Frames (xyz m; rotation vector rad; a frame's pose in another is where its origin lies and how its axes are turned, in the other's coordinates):
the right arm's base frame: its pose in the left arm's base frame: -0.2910 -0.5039 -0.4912 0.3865 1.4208 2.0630
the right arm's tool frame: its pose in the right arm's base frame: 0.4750 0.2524 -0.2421 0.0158 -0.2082 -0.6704
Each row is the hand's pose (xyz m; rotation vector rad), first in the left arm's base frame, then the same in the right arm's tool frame.
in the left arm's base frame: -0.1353 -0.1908 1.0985 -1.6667 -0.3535 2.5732
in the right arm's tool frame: -0.8705 0.6043 1.3131 -2.0519 0.7041 0.4839
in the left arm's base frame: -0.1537 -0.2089 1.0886 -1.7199 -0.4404 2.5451
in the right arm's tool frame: -0.8732 0.6054 1.2856 -2.1231 0.7045 0.4674
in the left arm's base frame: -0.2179 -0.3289 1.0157 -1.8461 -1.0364 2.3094
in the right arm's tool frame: -0.9044 0.5687 1.1389 -2.5455 0.5295 0.3692
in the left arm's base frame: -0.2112 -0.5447 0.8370 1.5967 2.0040 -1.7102
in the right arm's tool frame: -0.9703 0.3870 0.9360 3.0408 0.0804 -0.3087
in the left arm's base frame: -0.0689 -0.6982 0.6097 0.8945 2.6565 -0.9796
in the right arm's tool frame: -1.0020 0.0951 0.8396 2.3313 0.7377 -0.3306
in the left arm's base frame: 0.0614 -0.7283 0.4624 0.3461 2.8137 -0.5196
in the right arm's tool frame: -0.9809 -0.1027 0.8438 1.8324 1.0288 -0.3978
